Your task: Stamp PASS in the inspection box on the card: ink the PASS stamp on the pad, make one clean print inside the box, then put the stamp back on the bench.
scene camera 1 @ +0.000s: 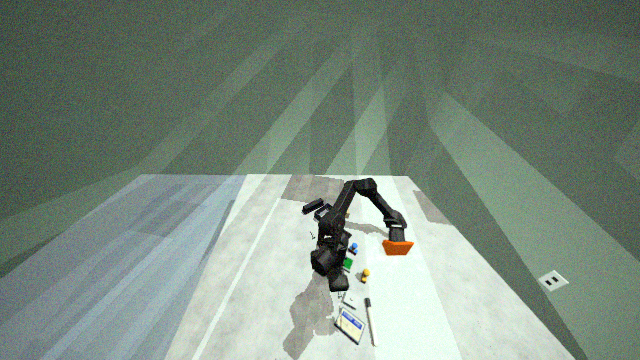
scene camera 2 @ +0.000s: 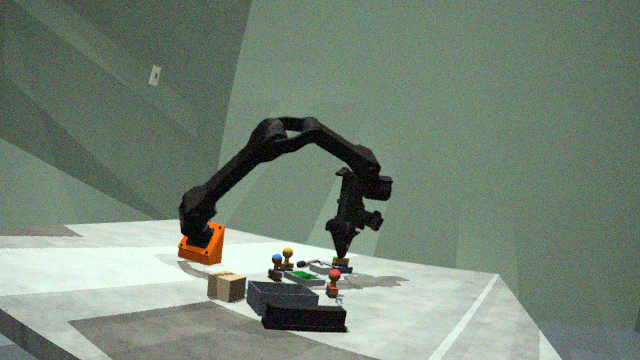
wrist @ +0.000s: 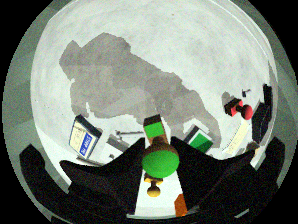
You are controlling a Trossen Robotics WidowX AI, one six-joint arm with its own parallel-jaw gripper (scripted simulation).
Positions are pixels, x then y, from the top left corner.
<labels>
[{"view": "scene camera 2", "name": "my gripper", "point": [341, 258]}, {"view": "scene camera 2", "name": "tan block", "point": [225, 286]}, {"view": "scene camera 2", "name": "black box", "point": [279, 315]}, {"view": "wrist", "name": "my gripper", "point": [158, 140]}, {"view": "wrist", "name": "green-knobbed stamp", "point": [160, 159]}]
</labels>
